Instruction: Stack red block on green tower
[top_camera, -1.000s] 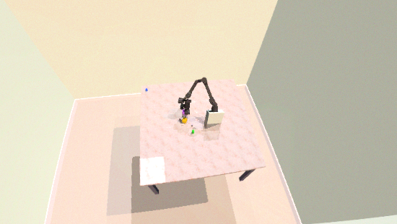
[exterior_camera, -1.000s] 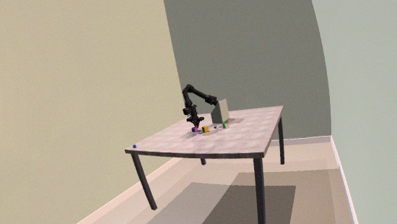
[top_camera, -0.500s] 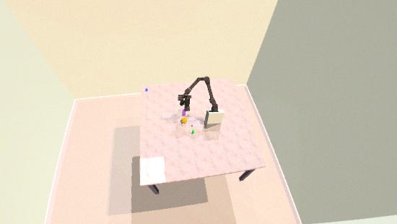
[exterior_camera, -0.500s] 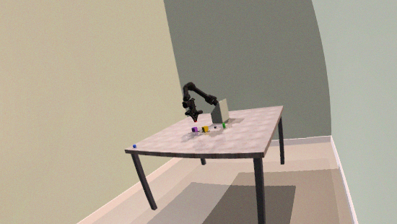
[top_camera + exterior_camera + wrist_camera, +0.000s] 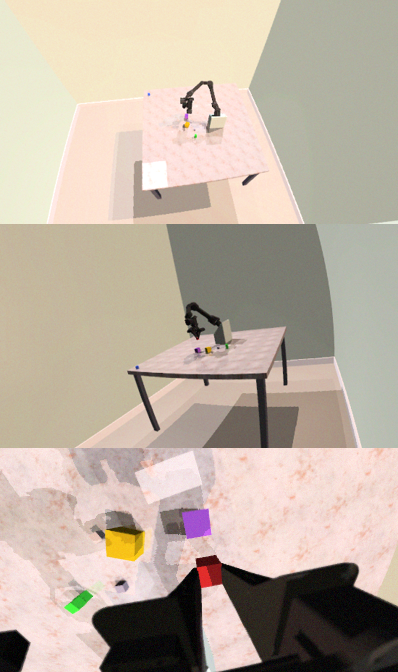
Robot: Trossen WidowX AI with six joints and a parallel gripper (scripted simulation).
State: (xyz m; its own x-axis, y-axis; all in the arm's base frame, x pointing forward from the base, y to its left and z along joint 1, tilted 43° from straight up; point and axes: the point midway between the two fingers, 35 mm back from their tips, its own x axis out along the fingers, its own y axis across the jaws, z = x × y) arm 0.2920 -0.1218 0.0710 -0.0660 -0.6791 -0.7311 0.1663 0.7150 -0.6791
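The purple cube is 100 mm below my gripper tip, 30 mm ahead of it and 10 mm to the right of it. From my gripper tip the other things lie so: yellow cube (120 mm to the left, 100 mm below, 40 mm ahead); then red block (right at my gripper tip); then small blue block (480 mm ahead, 430 mm to the right, 110 mm below).
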